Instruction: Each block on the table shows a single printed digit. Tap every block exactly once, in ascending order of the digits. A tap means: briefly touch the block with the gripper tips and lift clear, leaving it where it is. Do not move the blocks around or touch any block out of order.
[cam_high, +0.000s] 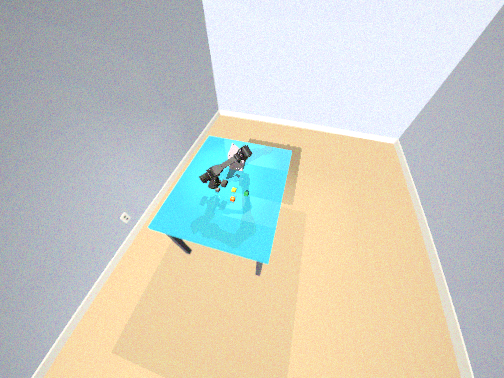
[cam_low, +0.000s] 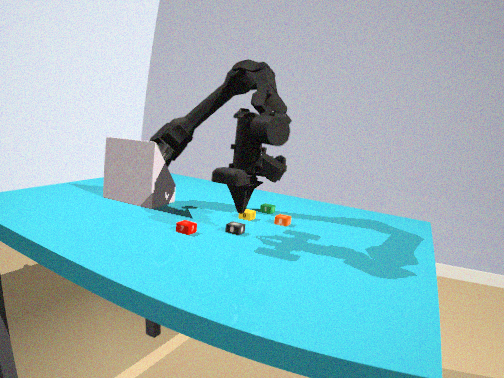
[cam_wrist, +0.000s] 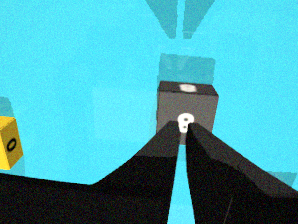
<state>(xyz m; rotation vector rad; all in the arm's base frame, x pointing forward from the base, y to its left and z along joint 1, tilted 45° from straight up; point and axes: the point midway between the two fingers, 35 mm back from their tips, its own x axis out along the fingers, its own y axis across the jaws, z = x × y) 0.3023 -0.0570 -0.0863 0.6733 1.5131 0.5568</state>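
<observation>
My gripper tip is now 1 cm past the dark grey block and 3 cm above it. Also, from my gripper tip: red block: 9 cm behind, 7 cm to the right, 3 cm below; then yellow block: 3 cm behind, 13 cm to the left, 3 cm below; then orange block: 6 cm ahead, 14 cm to the left, 3 cm below.
</observation>
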